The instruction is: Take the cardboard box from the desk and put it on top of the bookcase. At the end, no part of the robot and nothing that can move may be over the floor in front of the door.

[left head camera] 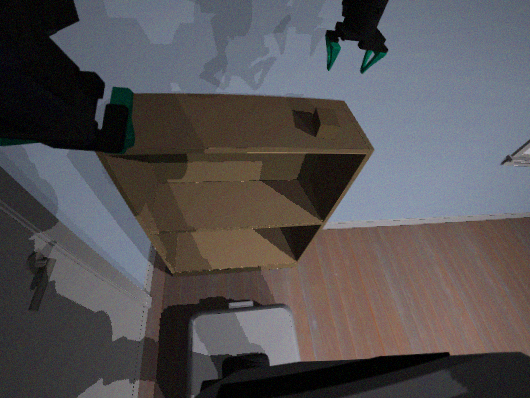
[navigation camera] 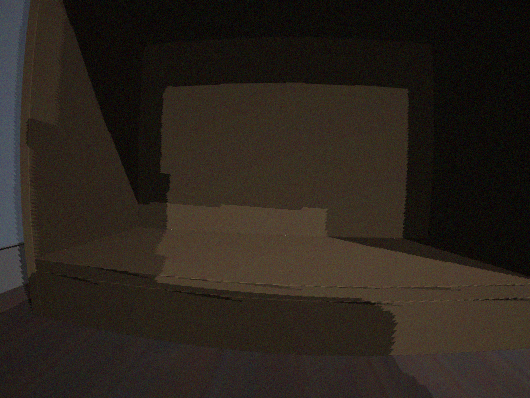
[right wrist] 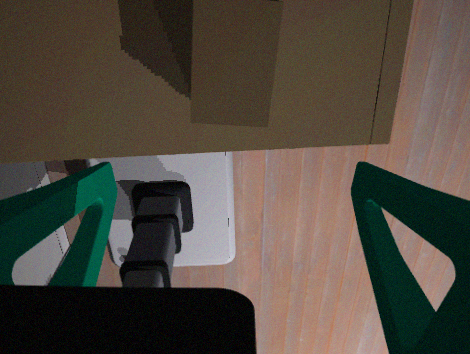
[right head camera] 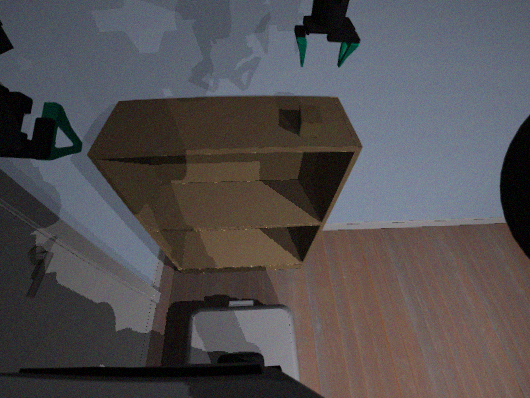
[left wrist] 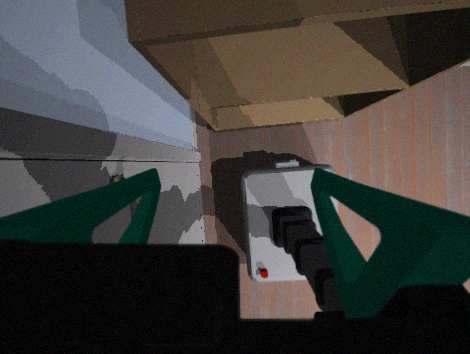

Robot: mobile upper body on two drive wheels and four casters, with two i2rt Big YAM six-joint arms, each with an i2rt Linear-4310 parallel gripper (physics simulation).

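The cardboard box stands on top of the brown bookcase, near the right end. My right gripper is open and empty, above the box and apart from it. My left gripper is open and empty; in both head views it shows at the left, by the bookcase's left end. A grey door with a handle is at the left. The desk does not show.
My white base stands on the wood floor in front of the bookcase, close to the door side. The bookcase's open shelves fill the navigation view. A pale-framed thing is at the right edge.
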